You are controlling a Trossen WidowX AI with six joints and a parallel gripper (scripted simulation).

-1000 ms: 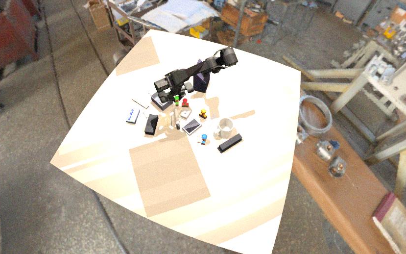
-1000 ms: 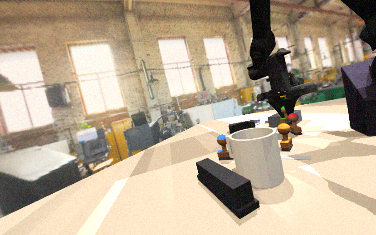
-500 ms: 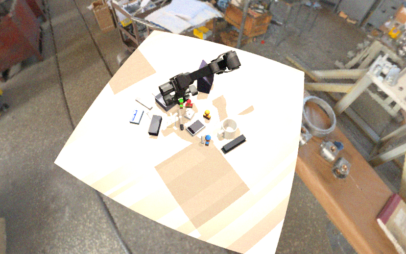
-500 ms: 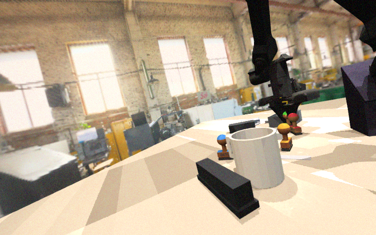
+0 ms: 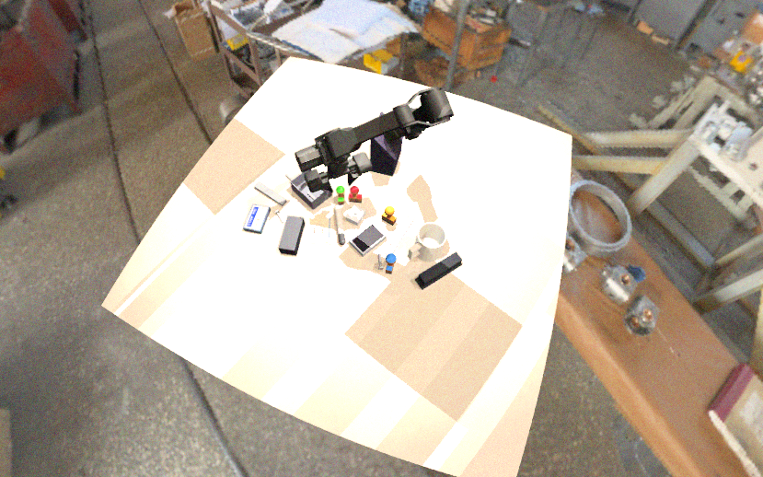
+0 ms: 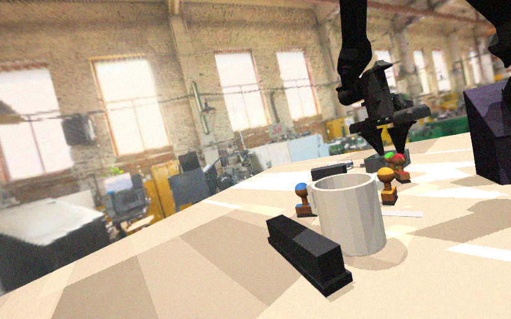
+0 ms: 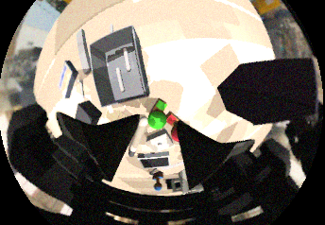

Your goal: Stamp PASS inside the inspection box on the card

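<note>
Right now the green-knobbed stamp is 40 mm below my gripper tip. From my gripper tip the other things lie so: dark marker 100 mm ahead, 50 mm to the left, 50 mm below; then grey tray 100 mm to the right, 50 mm below, 20 mm ahead; then red-knobbed stamp 40 mm to the left, 30 mm below, 10 mm behind.
</note>
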